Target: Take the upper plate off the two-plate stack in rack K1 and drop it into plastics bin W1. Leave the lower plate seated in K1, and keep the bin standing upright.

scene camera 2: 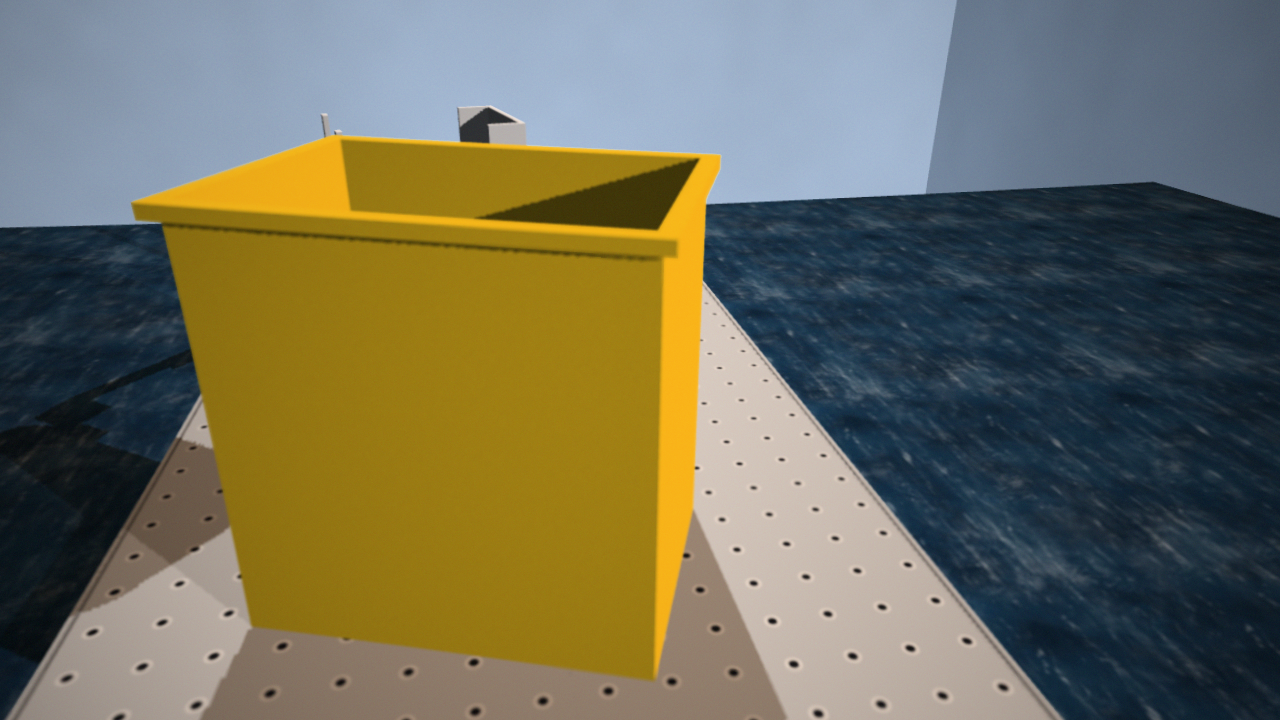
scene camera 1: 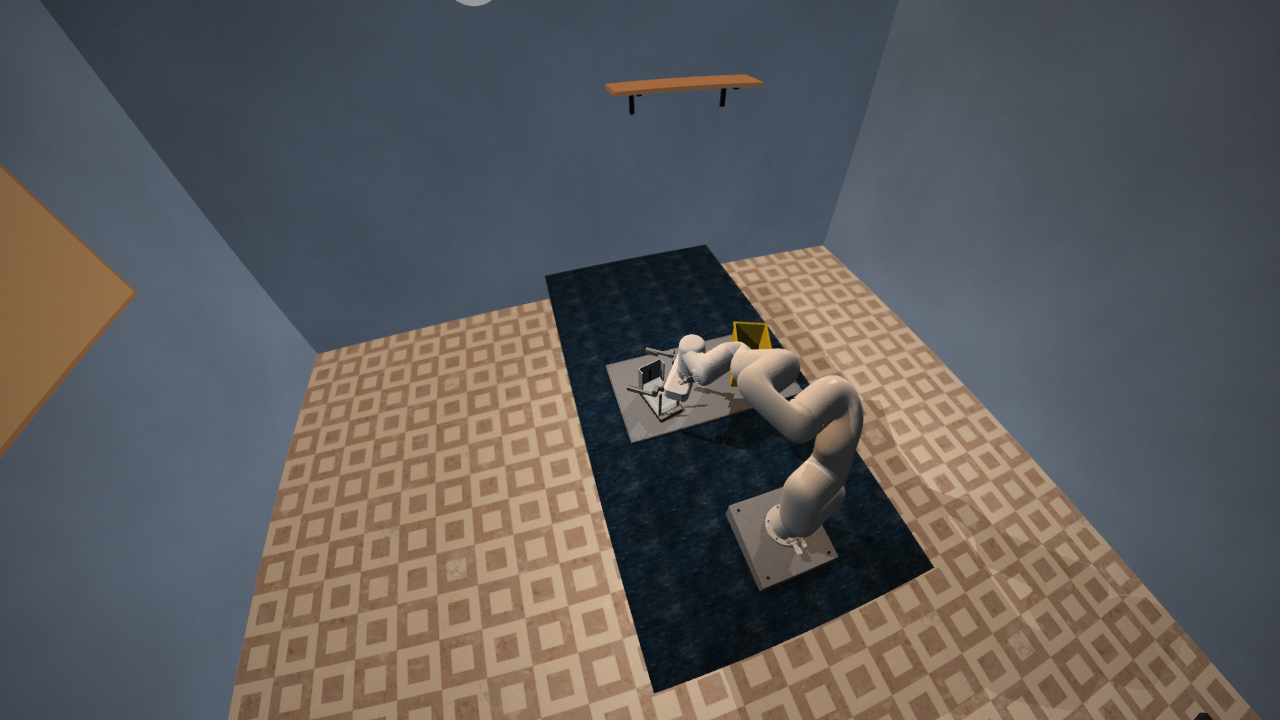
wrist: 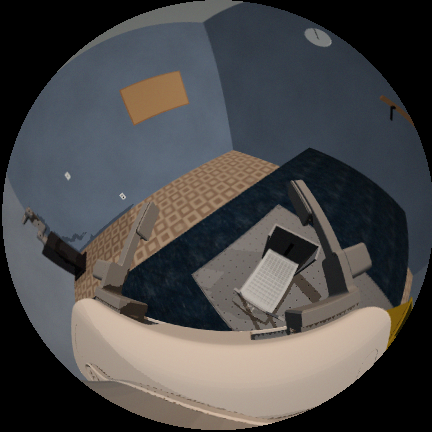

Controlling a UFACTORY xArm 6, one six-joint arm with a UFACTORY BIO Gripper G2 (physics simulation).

Labels:
my gripper: scene camera 1; wrist; not seen in scene camera 2 (out of frame)
same spot on my gripper: (wrist: 339, 266) = (scene camera 1: 670, 354)

